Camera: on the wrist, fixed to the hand. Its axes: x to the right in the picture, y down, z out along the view.
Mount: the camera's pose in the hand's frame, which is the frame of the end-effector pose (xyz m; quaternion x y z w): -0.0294 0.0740 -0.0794 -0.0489 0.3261 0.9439 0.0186
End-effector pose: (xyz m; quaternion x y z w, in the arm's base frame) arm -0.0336 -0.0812 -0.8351 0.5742 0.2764 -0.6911 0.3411
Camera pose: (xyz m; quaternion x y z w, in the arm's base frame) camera 0.0760 -0.0607 -0.8204 0.4802 -0.3918 0.5098 0.5966
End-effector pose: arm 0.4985 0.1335 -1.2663 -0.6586 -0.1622 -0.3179 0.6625
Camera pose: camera 0.5074 0.0570 -1.3482 -0.0941 0.8502 0.3967 0.3331
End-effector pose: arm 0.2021 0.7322 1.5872 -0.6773 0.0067 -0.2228 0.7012
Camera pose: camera 0.1734 0.6652 1.5015 0.0321 0.8789 0.4372 0.1880
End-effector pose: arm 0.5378 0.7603 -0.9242 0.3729 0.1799 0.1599 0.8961
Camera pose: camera 0.4655 0.8461 -0.9167 -0.0808 0.0642 -0.9792 0.1747
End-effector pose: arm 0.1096 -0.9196 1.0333 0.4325 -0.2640 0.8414 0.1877
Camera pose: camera 0.0357 -0.9325 0.9495 0.5247 0.3931 -0.3210 0.6835
